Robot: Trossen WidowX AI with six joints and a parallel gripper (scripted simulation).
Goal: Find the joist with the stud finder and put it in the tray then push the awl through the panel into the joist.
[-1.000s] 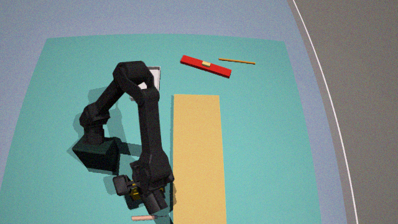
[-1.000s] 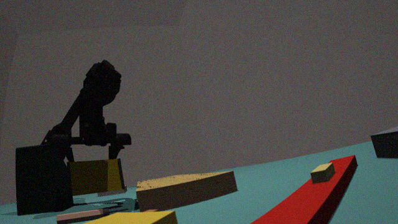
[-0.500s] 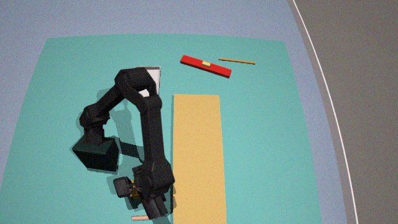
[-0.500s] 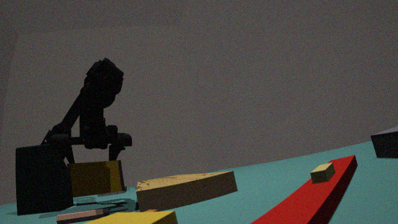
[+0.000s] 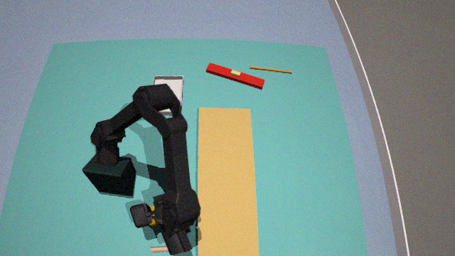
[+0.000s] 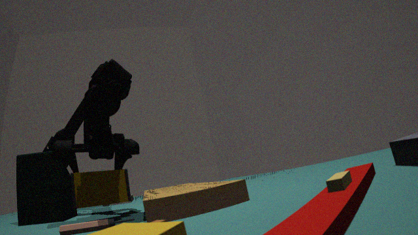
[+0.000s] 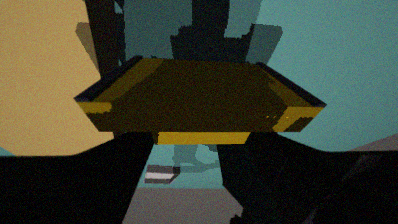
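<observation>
My gripper tip is 10 mm to the left of the stud finder and 10 mm past it. The rest, counted from my gripper tip: square indicator: 30 mm behind; then awl: 110 mm to the right, 70 mm below, 40 mm ahead; then tray: 440 mm to the left, 80 mm behind, 60 mm below.
</observation>
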